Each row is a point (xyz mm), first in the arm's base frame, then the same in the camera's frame.
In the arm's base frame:
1: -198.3 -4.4 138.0
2: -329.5 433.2 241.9
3: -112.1 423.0 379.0
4: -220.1 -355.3 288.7
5: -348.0 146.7 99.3
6: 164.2 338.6 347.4
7: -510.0 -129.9 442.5
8: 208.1 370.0 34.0
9: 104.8 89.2 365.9
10: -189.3 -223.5 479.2
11: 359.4 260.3 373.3
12: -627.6 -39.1 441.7
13: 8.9 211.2 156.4
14: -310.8 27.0 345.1
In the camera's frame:
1: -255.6 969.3 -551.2
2: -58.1 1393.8 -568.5
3: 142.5 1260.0 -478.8
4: -425.3 740.6 -295.8
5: -289.6 1175.5 -606.8
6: 283.6 1011.9 -533.5
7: -450.9 1117.3 -169.6
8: 225.0 968.7 -843.1
9: 100.1 867.4 -426.1
10: -259.0 841.4 -166.3
11: 389.2 828.5 -521.4
12: -483.7 1262.0 -177.0
13: 28.8 996.0 -641.4
14: -247.2 1091.5 -347.4

